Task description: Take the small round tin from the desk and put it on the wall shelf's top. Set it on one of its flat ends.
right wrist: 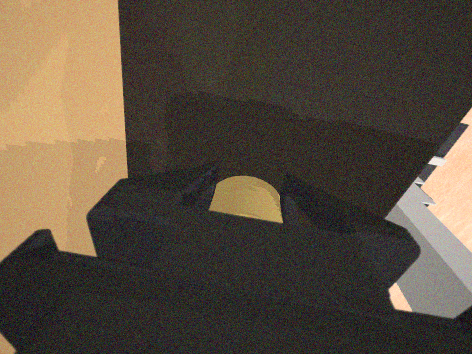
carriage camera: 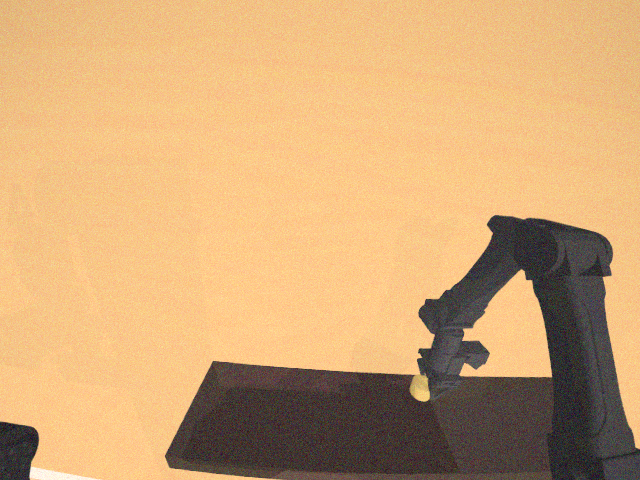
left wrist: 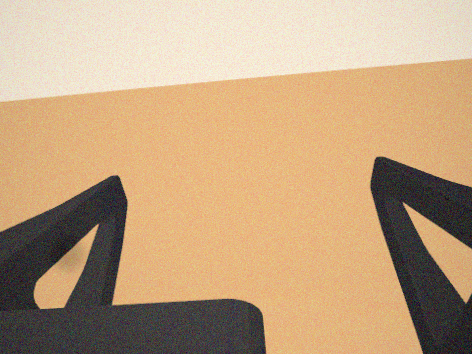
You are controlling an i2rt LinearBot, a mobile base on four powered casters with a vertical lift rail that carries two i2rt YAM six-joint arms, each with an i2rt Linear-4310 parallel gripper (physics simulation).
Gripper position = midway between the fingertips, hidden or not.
Note:
In view: my left gripper (left wrist: 246, 180), my right gripper (carriage camera: 429, 392), a small round tin (right wrist: 248, 196), a dark brown wall shelf (carriage camera: 243, 414) and a pale ceiling (left wrist: 55, 55).
My right gripper is seen too in the right wrist view (right wrist: 250, 176). The left wrist view misses the small round tin: it is out of frame.

